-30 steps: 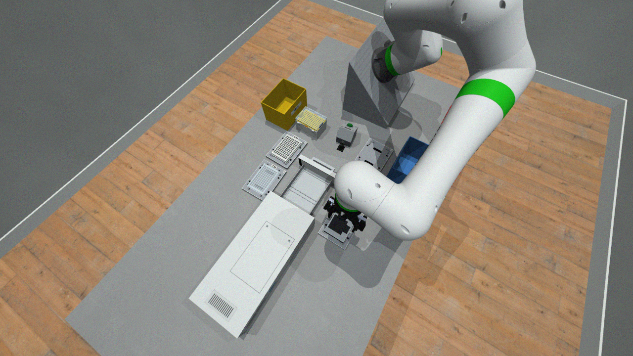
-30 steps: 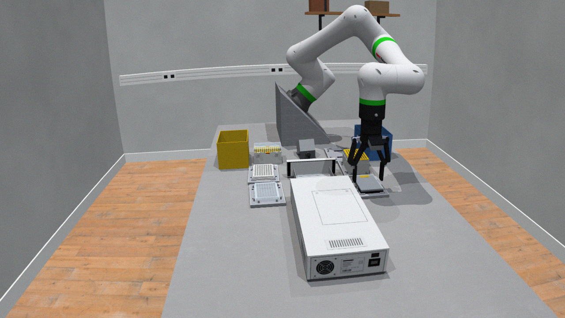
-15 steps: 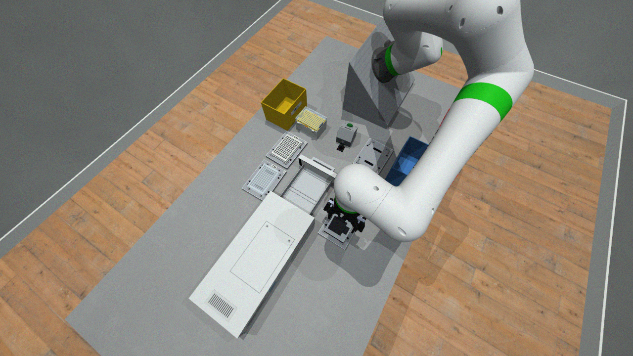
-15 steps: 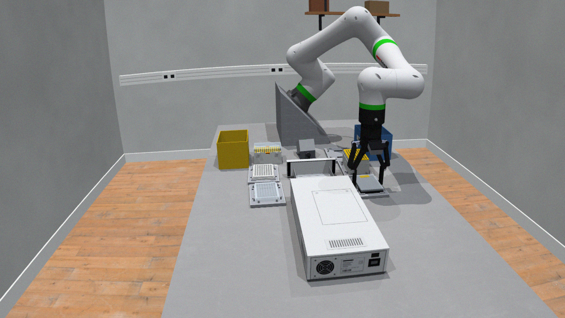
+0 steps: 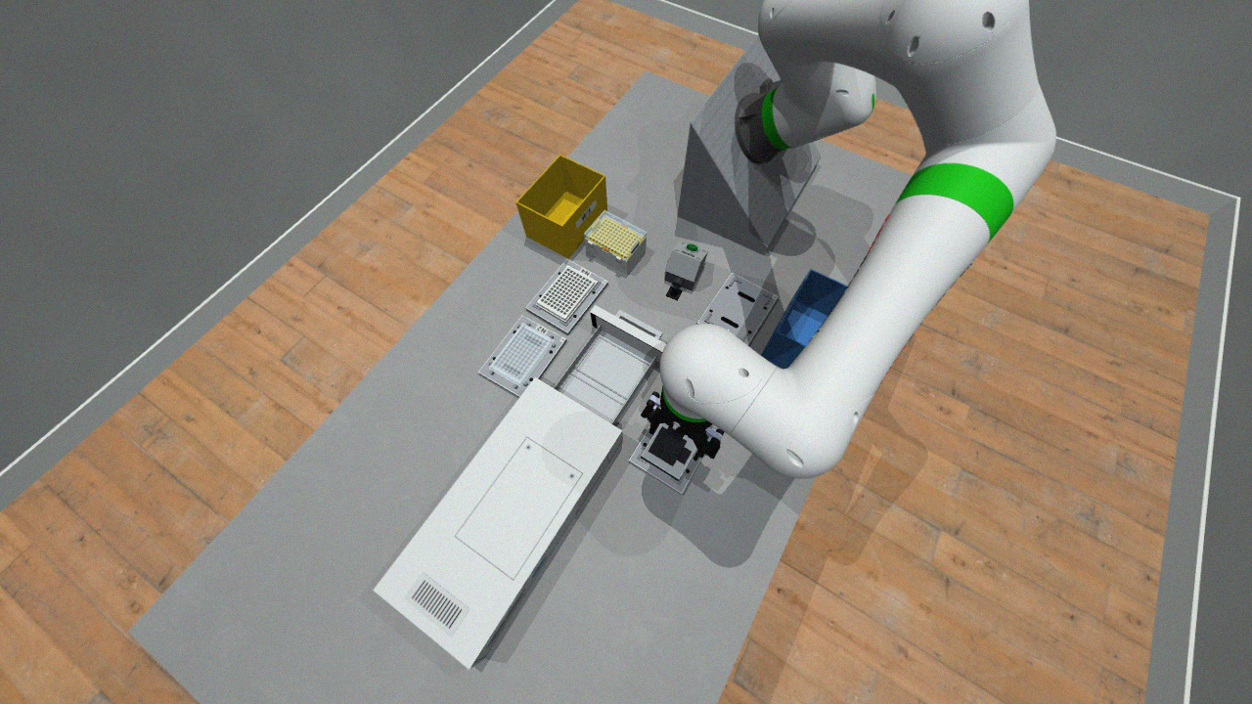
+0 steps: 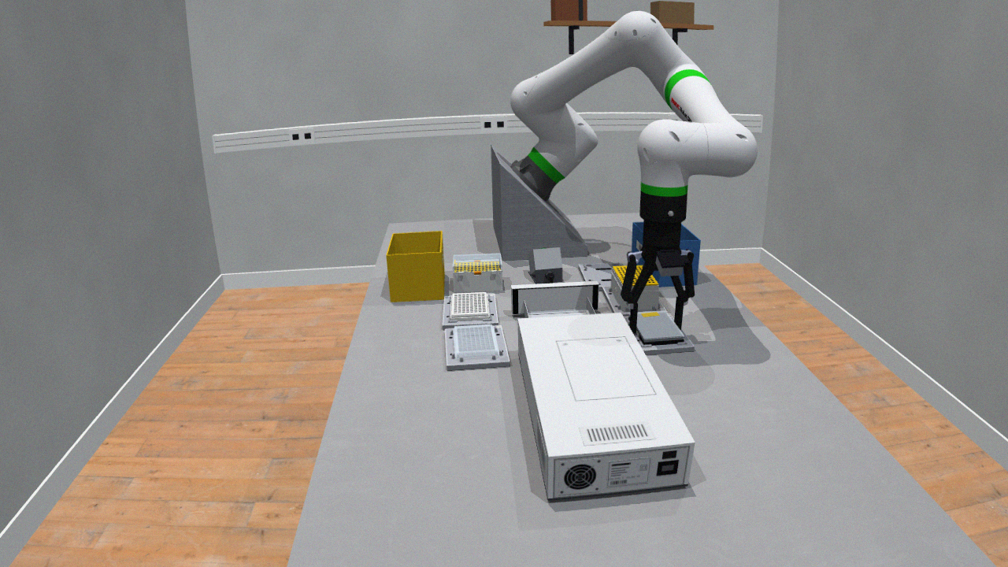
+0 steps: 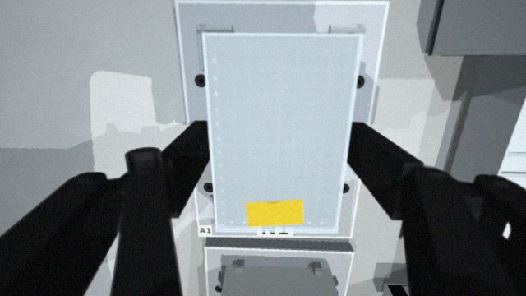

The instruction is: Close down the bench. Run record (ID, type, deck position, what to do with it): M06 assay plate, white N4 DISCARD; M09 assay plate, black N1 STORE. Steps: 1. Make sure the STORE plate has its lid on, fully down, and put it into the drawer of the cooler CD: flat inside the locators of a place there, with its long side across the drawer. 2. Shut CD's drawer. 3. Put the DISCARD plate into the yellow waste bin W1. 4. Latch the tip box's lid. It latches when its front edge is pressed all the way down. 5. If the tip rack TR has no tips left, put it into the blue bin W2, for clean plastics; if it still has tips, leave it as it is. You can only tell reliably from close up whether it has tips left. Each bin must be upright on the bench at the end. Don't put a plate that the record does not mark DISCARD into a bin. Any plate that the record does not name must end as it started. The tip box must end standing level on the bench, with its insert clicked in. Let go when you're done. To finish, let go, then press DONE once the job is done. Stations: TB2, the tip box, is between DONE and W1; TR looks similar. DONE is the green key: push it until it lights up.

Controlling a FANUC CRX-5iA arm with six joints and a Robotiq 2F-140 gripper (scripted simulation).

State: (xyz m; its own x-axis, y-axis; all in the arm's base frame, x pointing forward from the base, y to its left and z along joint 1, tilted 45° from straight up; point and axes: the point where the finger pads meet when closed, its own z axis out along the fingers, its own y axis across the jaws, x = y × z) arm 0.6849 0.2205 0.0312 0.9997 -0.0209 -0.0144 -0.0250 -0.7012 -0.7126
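The nest N1 lies 3 cm below my hand. The rest, counted from my hand: blue bin W2: 35 cm behind, 14 cm to the left; cooler CD: 20 cm to the right, 11 cm ahead; tip rack TR: 18 cm behind, 1 cm above.
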